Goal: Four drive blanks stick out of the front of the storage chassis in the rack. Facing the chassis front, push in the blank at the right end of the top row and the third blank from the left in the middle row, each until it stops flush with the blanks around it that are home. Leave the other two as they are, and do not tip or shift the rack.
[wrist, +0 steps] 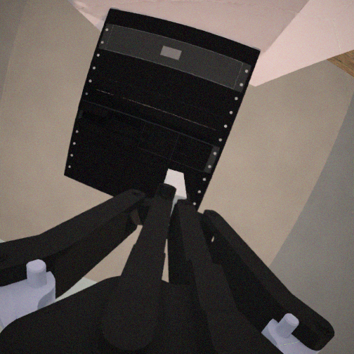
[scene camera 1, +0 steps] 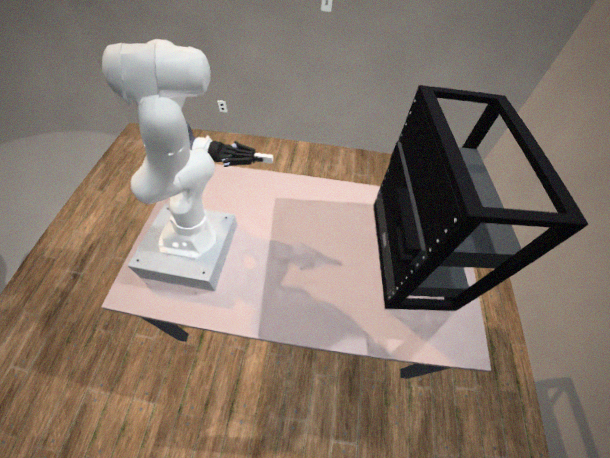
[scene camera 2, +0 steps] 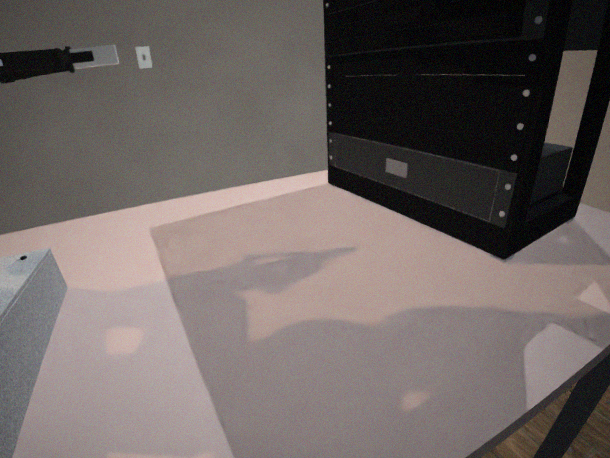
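The black rack (scene camera 1: 525,218) (scene camera 2: 425,212) (wrist: 185,31) stands upright on the table. The storage chassis (wrist: 213,159) is a dark band across its front in the wrist view, with a grey ear at one end. Faint rectangular outlines show on its front, too dark to tell which drive blanks stick out. In scene camera 1, dark blocks (scene camera 1: 411,240) stand out from the front. My gripper (scene camera 1: 263,157) (scene camera 2: 95,56) (wrist: 171,183) is shut and empty, its pale fingertips together. It is in the air, well in front of the rack and apart from it. In the wrist view its tips overlap the rack's upper front.
The arm's grey base block (scene camera 1: 172,272) (scene camera 2: 30,320) sits at the opposite end of the pink-topped table (scene camera 1: 225,310) (scene camera 2: 90,400). A grey panel with a light label (scene camera 2: 396,168) (wrist: 171,52) is low in the rack. The rack's open frame rises above its units. Arm shadows fall across the table.
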